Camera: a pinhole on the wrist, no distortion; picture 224 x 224 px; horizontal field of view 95.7 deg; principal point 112.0 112.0 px. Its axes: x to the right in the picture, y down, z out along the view. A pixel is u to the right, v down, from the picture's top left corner.
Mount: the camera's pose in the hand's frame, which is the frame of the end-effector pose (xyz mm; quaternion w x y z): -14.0 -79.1 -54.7 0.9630 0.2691 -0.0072 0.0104
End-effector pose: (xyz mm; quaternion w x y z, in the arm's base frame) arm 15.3 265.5 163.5 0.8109 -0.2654 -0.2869 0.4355
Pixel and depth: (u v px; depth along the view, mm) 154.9 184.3 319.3
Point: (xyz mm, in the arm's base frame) -142.8 400.8 457.9
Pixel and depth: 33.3 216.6 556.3
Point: -755.2 51.0 468.9
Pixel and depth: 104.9 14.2 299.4
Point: 232.5 17.5 519.6
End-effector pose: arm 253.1 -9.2 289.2 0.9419 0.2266 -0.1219 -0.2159
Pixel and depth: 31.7 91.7 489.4
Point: -349.2 -277.3 298.3
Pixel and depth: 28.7 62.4 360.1
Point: -216.7 -263.8 182.0
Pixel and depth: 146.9 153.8 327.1
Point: 190.8 -269.0 496.1
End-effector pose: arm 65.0 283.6 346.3 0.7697 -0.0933 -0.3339 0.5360
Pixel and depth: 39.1 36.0 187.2
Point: 244.4 25.2 458.0
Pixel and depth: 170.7 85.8 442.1
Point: 255.1 275.8 852.1
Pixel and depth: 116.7 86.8 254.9
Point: 186.5 144.9 577.4
